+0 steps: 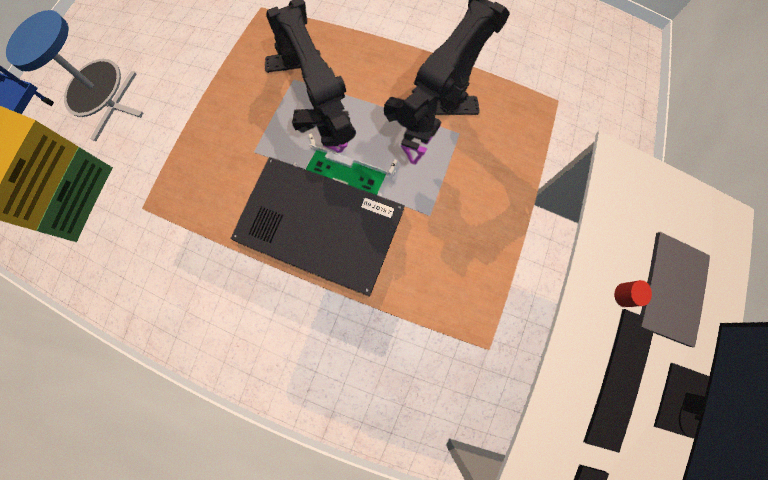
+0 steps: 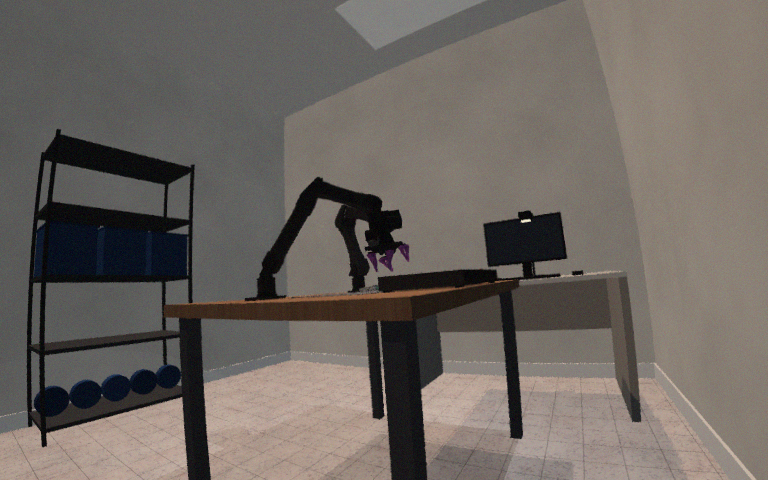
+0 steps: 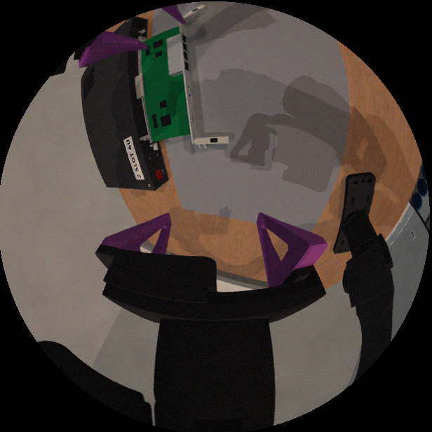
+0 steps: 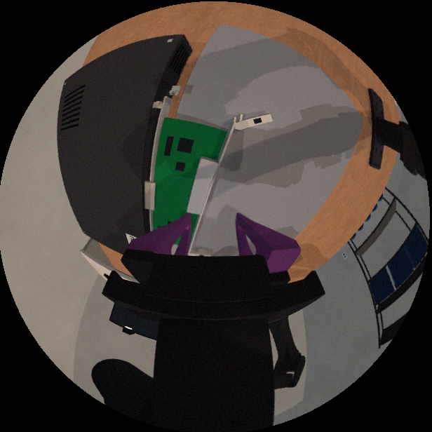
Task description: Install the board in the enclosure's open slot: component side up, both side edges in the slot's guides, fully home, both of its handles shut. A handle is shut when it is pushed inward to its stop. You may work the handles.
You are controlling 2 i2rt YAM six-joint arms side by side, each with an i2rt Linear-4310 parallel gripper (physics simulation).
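Places are measured from the left arm's base along level axes (x ahead, y left, z up), in centimetres.
Where they show: left gripper, fingertip midpoint: (image 1: 419, 153) (image 2: 400, 266); right gripper, fingertip midpoint: (image 1: 340, 144) (image 2: 383, 270); left arm's base, link origin: (image 1: 449, 106) (image 2: 359, 291); right arm's base, link origin: (image 1: 292, 61) (image 2: 266, 299).
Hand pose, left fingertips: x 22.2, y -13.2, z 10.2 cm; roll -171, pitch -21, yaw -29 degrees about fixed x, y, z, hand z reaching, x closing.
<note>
Things, the pixels of their centre, and the offset from my left fingertips. "spot": a spot on its surface instead. Level surfaces: height alone.
- green board, surface spot: (image 1: 369, 169) spot: dx +0.6, dy -14.3, dz -8.8 cm
- dark enclosure, body centre: (image 1: 317, 221) (image 2: 442, 280) dx +16.5, dy -30.1, dz -7.7 cm
- grey mat, surface height: dz -10.0 cm
The green board (image 1: 369, 169) (image 3: 172, 90) (image 4: 175, 188) lies component side up at the slot side of the dark enclosure (image 1: 317, 226) (image 2: 430, 279) (image 3: 112, 110) (image 4: 107, 135), most of it outside. Whether its edges sit in the guides I cannot tell. Both pale handles, one (image 1: 392, 165) (image 3: 212, 140) at the label end and one (image 1: 312, 140) (image 3: 195, 12) (image 4: 255, 121) at the vent end, stick outward from the front panel. My right gripper (image 1: 338, 147) (image 4: 213, 217) is partly open and empty above the front panel. My left gripper (image 1: 414, 152) (image 3: 213, 217) is wide open and empty, beyond the label-end handle.
A grey mat (image 1: 436, 164) (image 3: 310, 165) (image 4: 280, 90) lies under the board's front on the wooden table (image 1: 487, 226) (image 2: 317, 310). The two grippers stand fairly near each other. A desk (image 1: 623, 186) with a red cup (image 1: 633, 293) stands beyond the table, and a shelf rack (image 2: 118, 158) also stands apart.
</note>
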